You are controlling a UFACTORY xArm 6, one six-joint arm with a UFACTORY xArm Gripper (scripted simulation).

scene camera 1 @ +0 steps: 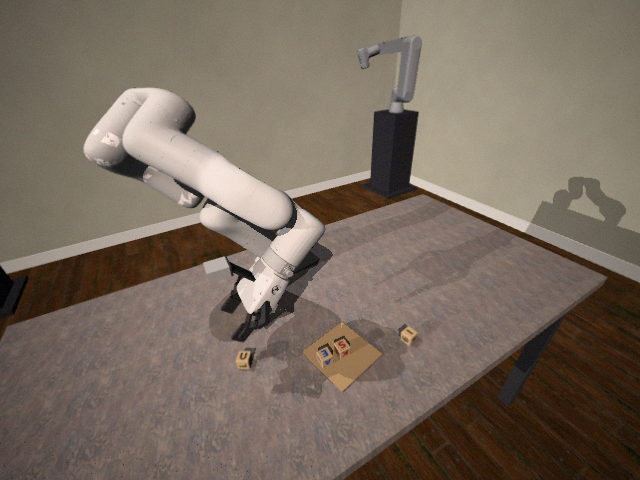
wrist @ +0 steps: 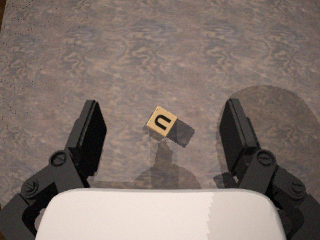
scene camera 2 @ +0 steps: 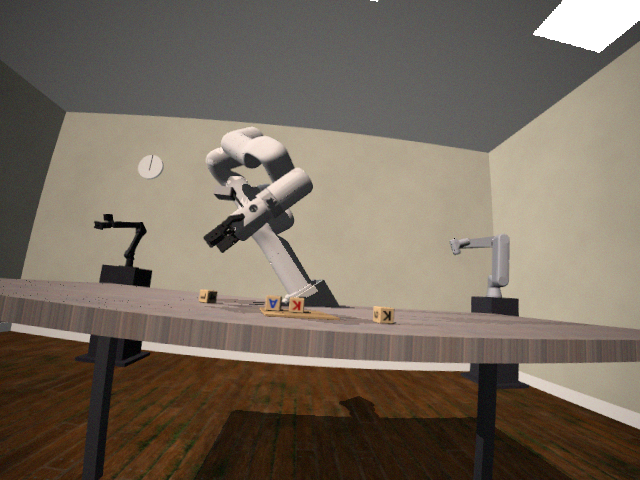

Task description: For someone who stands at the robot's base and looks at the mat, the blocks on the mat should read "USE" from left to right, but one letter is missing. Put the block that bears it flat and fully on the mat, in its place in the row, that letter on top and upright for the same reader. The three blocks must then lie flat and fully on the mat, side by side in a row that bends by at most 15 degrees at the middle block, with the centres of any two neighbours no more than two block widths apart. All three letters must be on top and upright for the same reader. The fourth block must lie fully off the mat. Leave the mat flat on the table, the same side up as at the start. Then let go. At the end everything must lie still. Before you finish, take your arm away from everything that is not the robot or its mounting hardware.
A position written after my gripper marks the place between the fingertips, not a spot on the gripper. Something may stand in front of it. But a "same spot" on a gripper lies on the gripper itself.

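Scene camera 1 and scene camera 2 both give me my gripper, and it is there in the wrist view (162,113) too. A spot on my gripper (scene camera 1: 251,329) is the same spot as (scene camera 2: 220,233).
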